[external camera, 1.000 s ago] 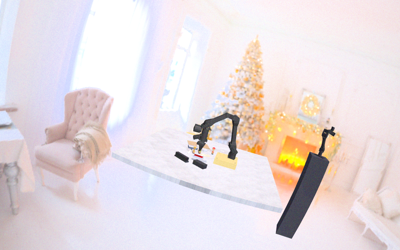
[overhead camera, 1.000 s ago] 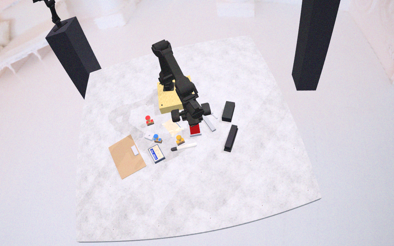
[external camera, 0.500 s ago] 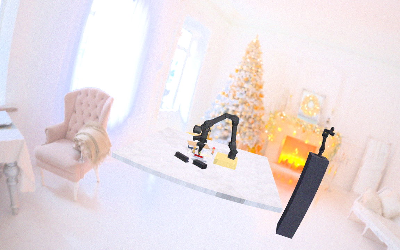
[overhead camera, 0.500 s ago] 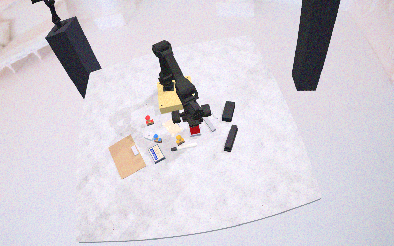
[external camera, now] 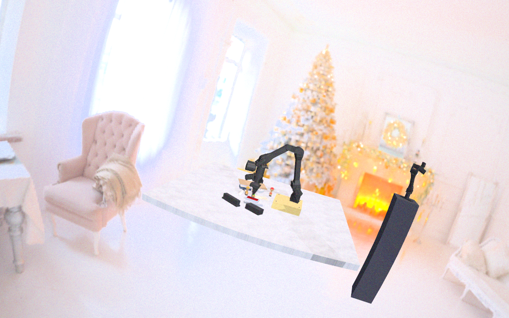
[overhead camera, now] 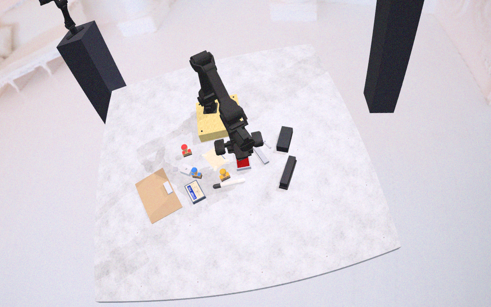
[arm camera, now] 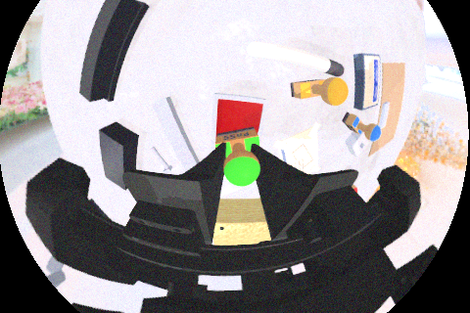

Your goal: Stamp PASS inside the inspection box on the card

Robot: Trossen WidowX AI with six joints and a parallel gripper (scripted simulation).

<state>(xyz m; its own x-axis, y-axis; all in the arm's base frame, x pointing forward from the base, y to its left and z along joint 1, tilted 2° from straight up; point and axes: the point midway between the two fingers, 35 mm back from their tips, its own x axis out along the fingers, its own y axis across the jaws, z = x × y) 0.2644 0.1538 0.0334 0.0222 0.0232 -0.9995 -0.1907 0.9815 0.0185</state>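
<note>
The red ink pad lies 40 mm below my gripper tip. Also, from my gripper tip: orange-knobbed stamp 80 mm ahead, 70 mm to the right, 30 mm below; then grey ruler 70 mm to the left, 40 mm below, 40 mm behind; then green-knobbed stamp right at my gripper tip.
</note>
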